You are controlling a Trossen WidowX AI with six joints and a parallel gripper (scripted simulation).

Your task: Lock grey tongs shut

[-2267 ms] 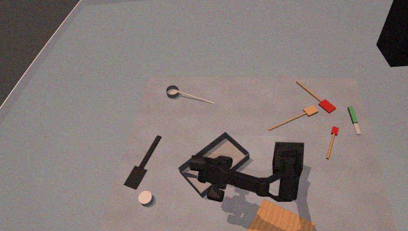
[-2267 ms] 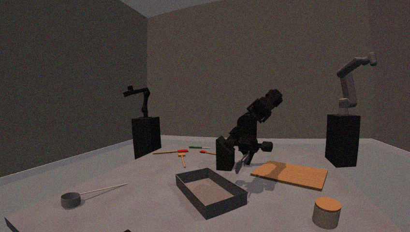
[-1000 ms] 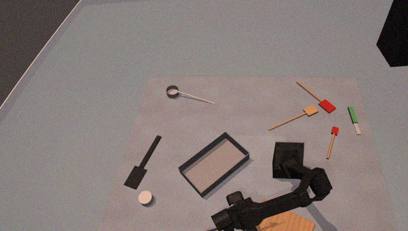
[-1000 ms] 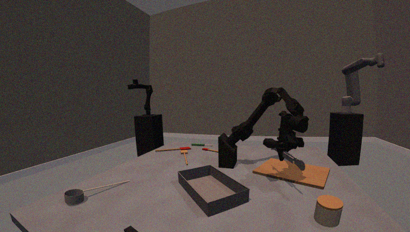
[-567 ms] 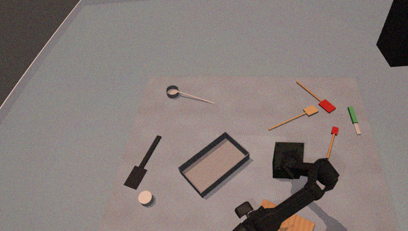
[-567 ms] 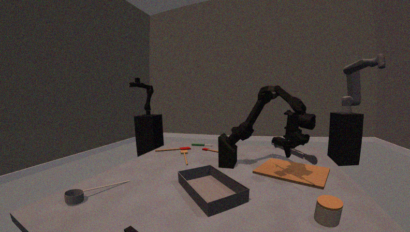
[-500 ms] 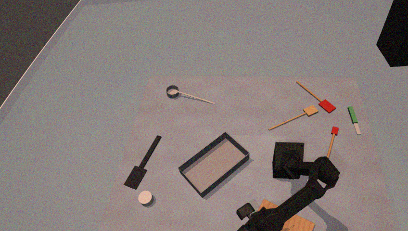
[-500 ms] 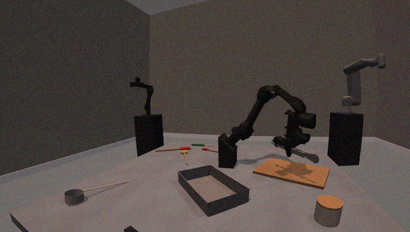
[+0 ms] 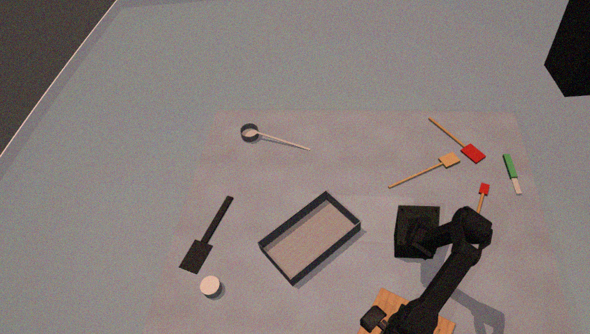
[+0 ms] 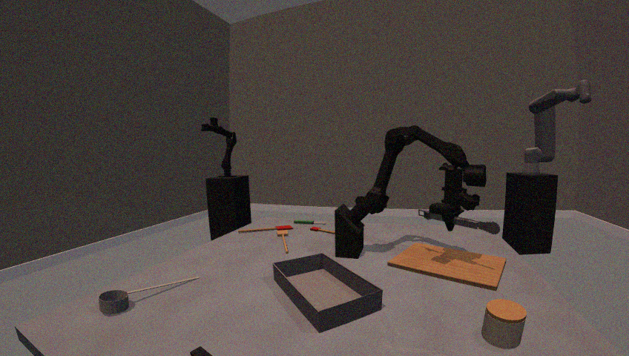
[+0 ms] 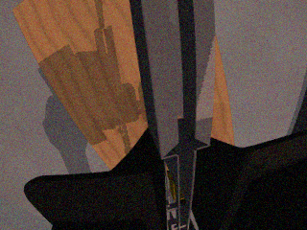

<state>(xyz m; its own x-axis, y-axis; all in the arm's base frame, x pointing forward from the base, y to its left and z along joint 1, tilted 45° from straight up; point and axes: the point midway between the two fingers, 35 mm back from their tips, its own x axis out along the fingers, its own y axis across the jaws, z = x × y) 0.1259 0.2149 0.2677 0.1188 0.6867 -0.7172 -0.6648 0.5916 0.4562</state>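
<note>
My gripper tip is now 10 mm past the wooden board, 10 mm to the right of it and 120 mm above it. The rest, counted from my gripper tip: white disc 540 mm ahead, 240 mm to the right, 110 mm below; dark roasting tin 210 mm ahead, 400 mm to the right, 90 mm below; lidded jar 390 mm ahead, 20 mm to the left, 90 mm below.
</note>
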